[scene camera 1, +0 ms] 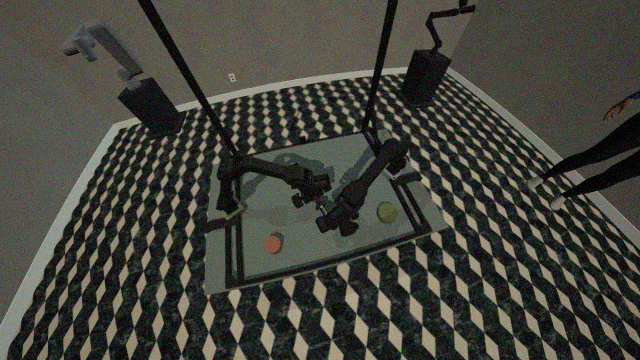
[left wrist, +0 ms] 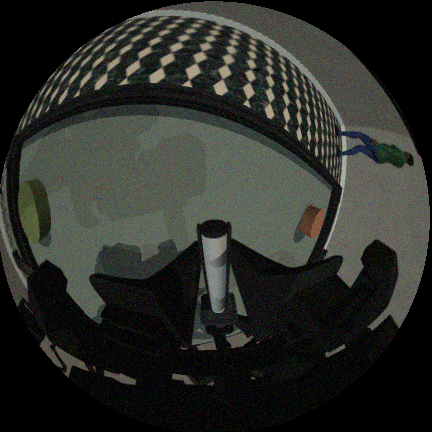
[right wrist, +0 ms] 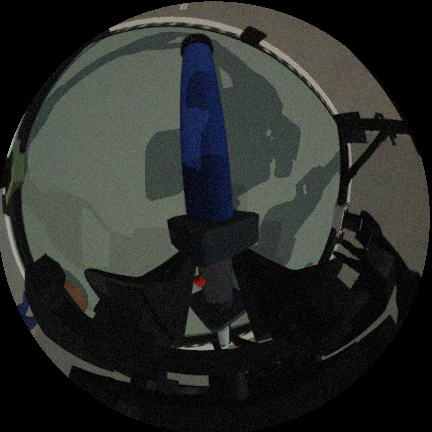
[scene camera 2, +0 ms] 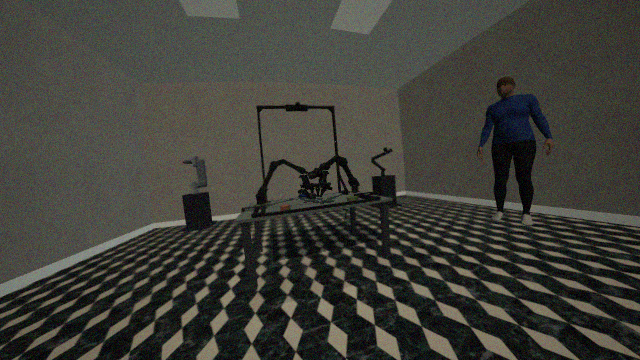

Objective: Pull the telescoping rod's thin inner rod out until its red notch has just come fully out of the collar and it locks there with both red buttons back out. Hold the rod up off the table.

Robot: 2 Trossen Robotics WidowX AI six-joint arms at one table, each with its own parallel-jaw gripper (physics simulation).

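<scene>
The rod is held up off the table between both grippers. Its blue outer tube [right wrist: 205,130], with a black end cap, points away from the right fingers in the right wrist view. My right gripper [right wrist: 212,246] is shut on the dark grey collar [right wrist: 217,285]. One red button [right wrist: 199,280] stands out at the collar's side; the other is hidden. My left gripper [left wrist: 213,244] is shut on the light grey inner rod [left wrist: 215,265] [right wrist: 223,336] [scene camera 1: 322,206] near its black end cap [left wrist: 215,228]. No red notch shows on the visible lengths of inner rod.
An orange disc [scene camera 1: 272,244] [left wrist: 312,221] [scene camera 2: 284,207] and a yellow-green disc [scene camera 1: 387,212] [left wrist: 29,212] lie on the table [scene camera 1: 260,265]. A green bracket-like piece [scene camera 1: 234,212] is at the table's left side in scene camera 1. Dark frame bars edge the table; a person [scene camera 2: 515,120] stands beyond.
</scene>
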